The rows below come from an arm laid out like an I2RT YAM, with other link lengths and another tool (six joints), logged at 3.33 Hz.
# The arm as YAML. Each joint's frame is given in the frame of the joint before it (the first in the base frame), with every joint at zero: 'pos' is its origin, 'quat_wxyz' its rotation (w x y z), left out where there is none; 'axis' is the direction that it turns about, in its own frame. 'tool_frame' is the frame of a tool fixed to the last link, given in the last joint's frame.
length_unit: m
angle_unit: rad
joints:
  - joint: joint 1
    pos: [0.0, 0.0, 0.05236]
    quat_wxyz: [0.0, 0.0, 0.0, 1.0]
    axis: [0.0, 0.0, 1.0]
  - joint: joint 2
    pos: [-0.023, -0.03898, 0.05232]
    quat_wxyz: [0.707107, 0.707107, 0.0, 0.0]
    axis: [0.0, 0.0, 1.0]
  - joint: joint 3
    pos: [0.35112, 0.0, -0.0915]
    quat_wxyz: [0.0, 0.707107, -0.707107, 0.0]
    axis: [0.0, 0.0, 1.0]
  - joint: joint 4
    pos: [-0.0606, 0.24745, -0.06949]
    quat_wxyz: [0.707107, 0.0, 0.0, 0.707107]
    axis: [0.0, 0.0, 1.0]
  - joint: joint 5
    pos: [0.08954, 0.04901, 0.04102]
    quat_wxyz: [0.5, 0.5, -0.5, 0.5]
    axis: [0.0, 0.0, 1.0]
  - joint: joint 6
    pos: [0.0, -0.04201, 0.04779]
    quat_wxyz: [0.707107, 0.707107, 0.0, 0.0]
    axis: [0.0, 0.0, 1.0]
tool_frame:
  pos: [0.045, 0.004, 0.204]
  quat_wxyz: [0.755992, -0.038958, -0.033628, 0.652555]
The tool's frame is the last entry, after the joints.
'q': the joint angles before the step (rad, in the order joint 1, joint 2, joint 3, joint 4, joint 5, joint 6). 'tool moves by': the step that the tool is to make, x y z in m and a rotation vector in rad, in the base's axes. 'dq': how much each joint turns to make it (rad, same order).
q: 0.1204, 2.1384, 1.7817, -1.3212, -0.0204, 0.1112
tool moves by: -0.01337, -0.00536, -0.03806, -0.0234, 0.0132, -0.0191
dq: 0.0019, 0.0000, -0.1591, 0.1434, 0.0191, 0.0233
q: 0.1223, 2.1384, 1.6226, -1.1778, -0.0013, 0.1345
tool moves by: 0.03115, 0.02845, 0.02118, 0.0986, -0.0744, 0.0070
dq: 0.0061, -0.0027, 0.1046, -0.0214, -0.0881, -0.0080
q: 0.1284, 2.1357, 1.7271, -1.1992, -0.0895, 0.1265
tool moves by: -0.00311, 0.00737, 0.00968, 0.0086, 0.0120, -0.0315
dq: 0.0099, 0.0004, 0.0390, -0.0454, -0.0118, 0.0411
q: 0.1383, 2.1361, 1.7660, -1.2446, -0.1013, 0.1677
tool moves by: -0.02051, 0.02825, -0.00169, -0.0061, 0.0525, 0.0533
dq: 0.0702, 0.0004, -0.0129, -0.0377, -0.0042, 0.0167
